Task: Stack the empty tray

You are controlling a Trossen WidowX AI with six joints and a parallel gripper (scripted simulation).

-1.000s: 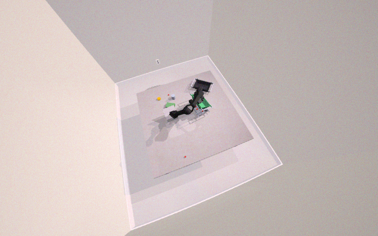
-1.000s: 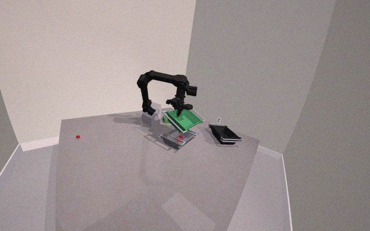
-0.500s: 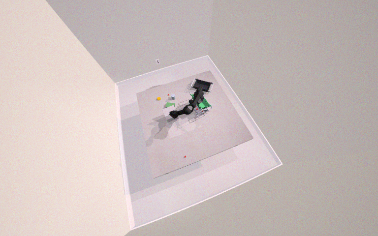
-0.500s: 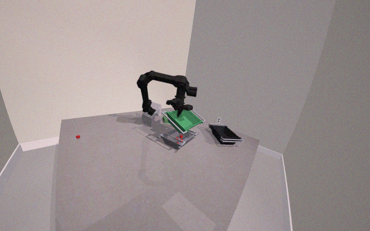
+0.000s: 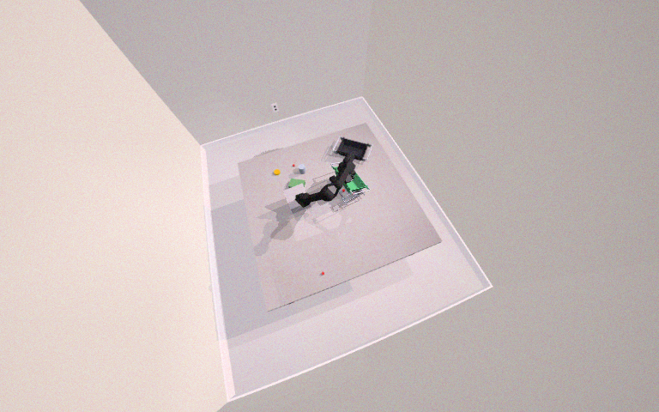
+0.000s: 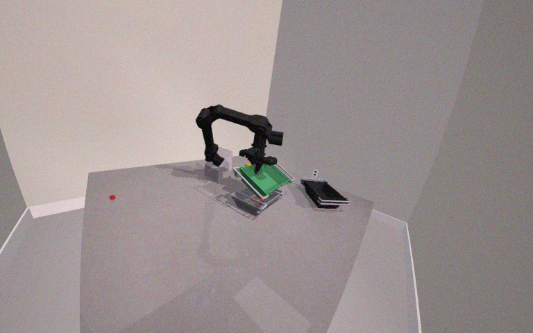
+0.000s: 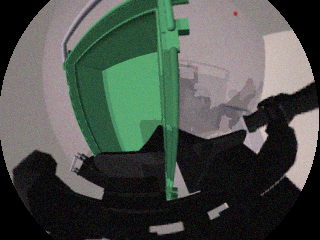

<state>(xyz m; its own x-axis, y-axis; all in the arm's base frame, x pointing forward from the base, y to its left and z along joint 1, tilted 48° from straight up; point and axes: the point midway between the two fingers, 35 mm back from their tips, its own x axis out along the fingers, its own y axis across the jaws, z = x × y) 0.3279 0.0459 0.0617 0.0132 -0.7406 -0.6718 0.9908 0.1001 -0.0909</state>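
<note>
The green tray lies 7 cm ahead of my gripper tip and 1 cm to the left of it. From my gripper tip the other things lie so: green block (32 cm behind, 21 cm to the left, 13 cm below); yellow disc (44 cm behind, 41 cm to the left, 14 cm below); grey cylinder (33 cm to the left, 23 cm behind, 12 cm below).
</note>
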